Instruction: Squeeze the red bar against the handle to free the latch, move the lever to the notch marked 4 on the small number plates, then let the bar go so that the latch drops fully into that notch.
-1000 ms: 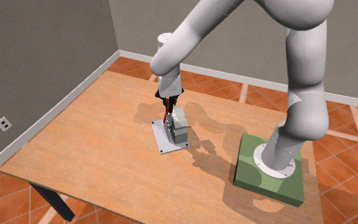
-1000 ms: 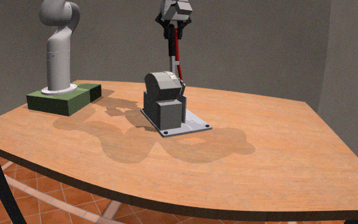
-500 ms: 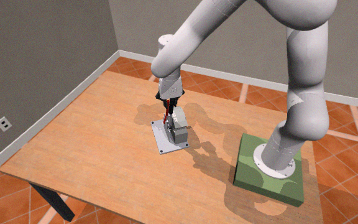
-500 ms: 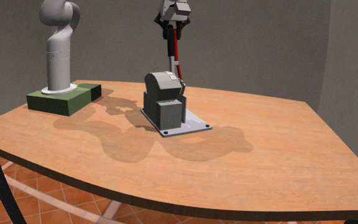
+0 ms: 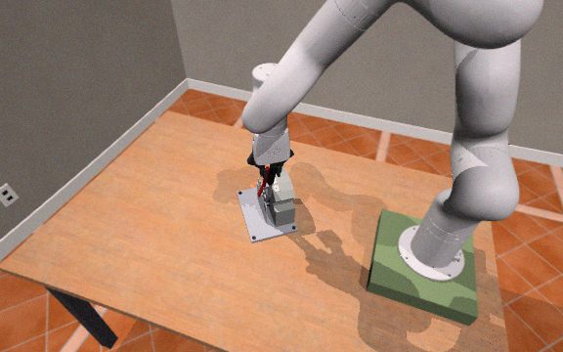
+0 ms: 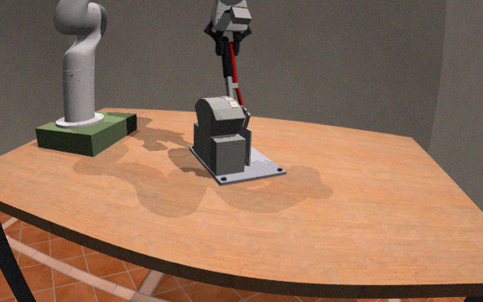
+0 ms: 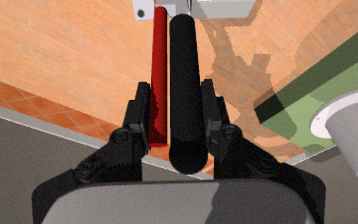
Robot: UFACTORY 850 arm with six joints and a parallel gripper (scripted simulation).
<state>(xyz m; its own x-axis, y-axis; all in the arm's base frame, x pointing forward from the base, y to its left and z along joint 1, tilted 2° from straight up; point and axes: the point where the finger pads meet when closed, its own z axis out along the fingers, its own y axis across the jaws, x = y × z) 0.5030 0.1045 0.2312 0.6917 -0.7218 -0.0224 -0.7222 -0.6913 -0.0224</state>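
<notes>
The red bar lies 40 mm ahead of my hand, 20 mm to the right of it and 100 mm below it.
</notes>
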